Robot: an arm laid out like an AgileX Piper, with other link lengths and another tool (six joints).
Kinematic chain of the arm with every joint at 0, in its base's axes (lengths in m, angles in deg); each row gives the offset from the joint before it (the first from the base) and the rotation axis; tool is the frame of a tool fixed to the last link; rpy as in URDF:
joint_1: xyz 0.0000 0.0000 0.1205 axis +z
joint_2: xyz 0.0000 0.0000 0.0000 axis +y
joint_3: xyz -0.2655 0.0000 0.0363 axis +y
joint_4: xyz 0.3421 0.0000 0.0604 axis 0.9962 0 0.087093
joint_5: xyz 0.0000 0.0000 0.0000 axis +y
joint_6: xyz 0.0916 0.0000 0.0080 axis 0.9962 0 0.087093
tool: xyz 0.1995 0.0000 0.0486 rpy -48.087 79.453 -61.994
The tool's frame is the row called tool.
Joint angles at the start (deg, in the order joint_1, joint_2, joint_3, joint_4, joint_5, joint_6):
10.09 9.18 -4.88 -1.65 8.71 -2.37
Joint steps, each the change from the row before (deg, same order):
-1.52 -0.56 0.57 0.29 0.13 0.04
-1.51 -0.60 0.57 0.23 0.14 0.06
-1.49 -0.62 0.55 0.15 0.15 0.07
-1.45 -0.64 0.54 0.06 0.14 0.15
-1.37 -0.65 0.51 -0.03 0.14 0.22
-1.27 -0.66 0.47 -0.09 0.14 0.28
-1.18 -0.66 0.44 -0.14 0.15 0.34
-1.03 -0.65 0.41 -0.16 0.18 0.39
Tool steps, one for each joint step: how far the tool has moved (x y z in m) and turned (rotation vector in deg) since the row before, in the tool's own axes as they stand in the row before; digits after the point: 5 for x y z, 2 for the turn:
0.00563 -0.00896 0.00177 1.39 0.58 0.42
0.00537 -0.00899 0.00170 1.40 0.54 0.39
0.00501 -0.00897 0.00164 1.40 0.49 0.33
0.00465 -0.00884 0.00157 1.39 0.43 0.33
0.00413 -0.00849 0.00143 1.33 0.37 0.31
0.00347 -0.00802 0.00125 1.26 0.30 0.32
0.00306 -0.00755 0.00112 1.18 0.26 0.32
0.00273 -0.00666 0.00093 1.04 0.24 0.33

